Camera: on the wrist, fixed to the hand. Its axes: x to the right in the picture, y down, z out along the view.
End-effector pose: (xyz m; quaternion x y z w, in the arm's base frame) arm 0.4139 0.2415 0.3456 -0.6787 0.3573 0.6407 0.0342
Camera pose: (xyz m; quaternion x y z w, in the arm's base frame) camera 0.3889 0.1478 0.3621 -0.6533 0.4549 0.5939 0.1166
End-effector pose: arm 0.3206 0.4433 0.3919 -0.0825 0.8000 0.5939 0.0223
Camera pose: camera 0.2801 0.4378 0.4814 -0.0557 0.8746 0.4807 0.0294
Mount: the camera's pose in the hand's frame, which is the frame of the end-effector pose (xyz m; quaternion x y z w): 0.0285 0.0896 -0.0290 0.1361 -0.0106 0.0209 0.9904
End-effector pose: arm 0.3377 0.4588 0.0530 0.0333 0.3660 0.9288 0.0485
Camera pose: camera 0.3007 0.3773 0.0938 0.0571 0.4877 0.8707 0.0280
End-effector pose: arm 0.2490 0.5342 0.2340 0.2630 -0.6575 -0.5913 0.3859
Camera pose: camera 0.2666 0.5092 0.3275 0.2930 -0.7413 -0.4909 0.3518
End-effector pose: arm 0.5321 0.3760 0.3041 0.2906 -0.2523 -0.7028 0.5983
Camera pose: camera 0.6116 0.3336 0.3436 0.3565 -0.3580 -0.6523 0.5650
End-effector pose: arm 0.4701 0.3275 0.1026 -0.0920 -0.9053 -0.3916 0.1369
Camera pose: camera 0.4728 0.3685 0.1920 -0.0956 -0.9494 -0.2608 0.1467
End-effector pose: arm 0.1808 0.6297 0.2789 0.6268 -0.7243 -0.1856 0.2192
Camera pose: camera 0.1193 0.6147 0.3542 0.6335 -0.7580 -0.0873 0.1280
